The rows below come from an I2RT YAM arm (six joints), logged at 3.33 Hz.
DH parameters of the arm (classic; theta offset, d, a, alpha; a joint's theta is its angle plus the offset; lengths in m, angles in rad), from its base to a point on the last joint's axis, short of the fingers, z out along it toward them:
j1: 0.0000 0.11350 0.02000 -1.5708
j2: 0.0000 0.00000 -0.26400 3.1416
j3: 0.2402 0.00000 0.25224 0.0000
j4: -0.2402 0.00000 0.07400 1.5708
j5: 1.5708 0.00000 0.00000 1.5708
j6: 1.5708 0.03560 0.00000 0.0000
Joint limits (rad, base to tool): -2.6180..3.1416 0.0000..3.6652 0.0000..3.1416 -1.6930..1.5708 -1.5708..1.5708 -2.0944..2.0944
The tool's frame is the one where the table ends.
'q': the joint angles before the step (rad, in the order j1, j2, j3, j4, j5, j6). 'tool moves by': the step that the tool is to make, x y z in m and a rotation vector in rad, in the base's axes. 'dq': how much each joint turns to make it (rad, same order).
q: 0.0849 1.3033 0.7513 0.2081 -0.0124 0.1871
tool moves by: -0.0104 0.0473 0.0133 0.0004 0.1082 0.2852
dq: 0.1496 -0.0161 0.0879 -0.2136 -0.1319 -0.0366
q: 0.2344 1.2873 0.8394 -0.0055 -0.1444 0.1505
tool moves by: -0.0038 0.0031 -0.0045 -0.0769 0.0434 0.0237
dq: 0.0164 0.0004 0.0091 -0.0773 0.0237 -0.0607
